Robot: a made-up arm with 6 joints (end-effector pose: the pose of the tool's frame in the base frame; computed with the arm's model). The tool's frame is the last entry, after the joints. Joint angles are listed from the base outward.
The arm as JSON. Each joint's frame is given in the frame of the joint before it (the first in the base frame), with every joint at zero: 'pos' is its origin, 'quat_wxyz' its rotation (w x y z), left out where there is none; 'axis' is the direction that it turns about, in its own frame. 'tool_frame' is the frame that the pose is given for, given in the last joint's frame.
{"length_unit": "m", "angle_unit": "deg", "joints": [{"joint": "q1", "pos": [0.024, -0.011, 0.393], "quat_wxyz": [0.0, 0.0, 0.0, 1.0], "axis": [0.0, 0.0, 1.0]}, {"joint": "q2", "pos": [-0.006, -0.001, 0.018], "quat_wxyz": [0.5, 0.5, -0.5, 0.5], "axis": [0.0, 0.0, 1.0]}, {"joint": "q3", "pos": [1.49, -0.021, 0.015], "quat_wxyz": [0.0, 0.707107, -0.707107, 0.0], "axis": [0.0, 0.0, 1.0]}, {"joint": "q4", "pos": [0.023, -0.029, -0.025], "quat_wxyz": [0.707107, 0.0, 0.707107, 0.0], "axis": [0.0, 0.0, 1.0]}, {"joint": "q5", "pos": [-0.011, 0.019, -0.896], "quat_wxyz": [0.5, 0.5, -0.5, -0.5], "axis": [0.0, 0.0, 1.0]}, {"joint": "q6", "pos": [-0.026, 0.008, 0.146], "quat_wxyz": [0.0, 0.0, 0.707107, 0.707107], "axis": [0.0, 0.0, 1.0]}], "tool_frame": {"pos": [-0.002, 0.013, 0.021], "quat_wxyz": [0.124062, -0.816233, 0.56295, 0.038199]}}
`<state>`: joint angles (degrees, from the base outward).
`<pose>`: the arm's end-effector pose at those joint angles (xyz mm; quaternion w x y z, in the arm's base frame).
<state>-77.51 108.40 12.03 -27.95 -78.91 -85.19</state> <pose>204.1 -1292.8 -858.7 0.6931 -0.4732 0.4456 0.3117</pose>
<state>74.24 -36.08 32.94 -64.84 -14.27 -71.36</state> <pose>-115.6 -448.9 2333.2 0.7382 -0.1661 -0.3206 -0.5698</pose>
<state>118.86 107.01 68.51 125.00 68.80 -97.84</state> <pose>-1138.7 1929.0 -414.0 0.2819 0.7193 -0.6145 -0.1601</pose>
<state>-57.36 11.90 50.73 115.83 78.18 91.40</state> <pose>540.6 -700.1 2573.0 0.2368 -0.8098 0.0462 -0.5347</pose>
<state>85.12 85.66 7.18 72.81 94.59 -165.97</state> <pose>224.0 1800.6 -312.6 0.7043 -0.2746 -0.6126 0.2308</pose>
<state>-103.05 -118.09 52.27 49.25 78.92 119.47</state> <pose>425.9 2141.0 -268.6 0.4149 0.4449 0.7797 0.1484</pose>
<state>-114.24 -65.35 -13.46 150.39 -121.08 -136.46</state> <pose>556.8 727.4 1737.6 0.5410 -0.5149 -0.5460 -0.3796</pose>
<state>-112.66 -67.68 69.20 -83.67 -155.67 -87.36</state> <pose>766.5 1779.9 1653.6 0.3797 0.9236 -0.0026 -0.0532</pose>
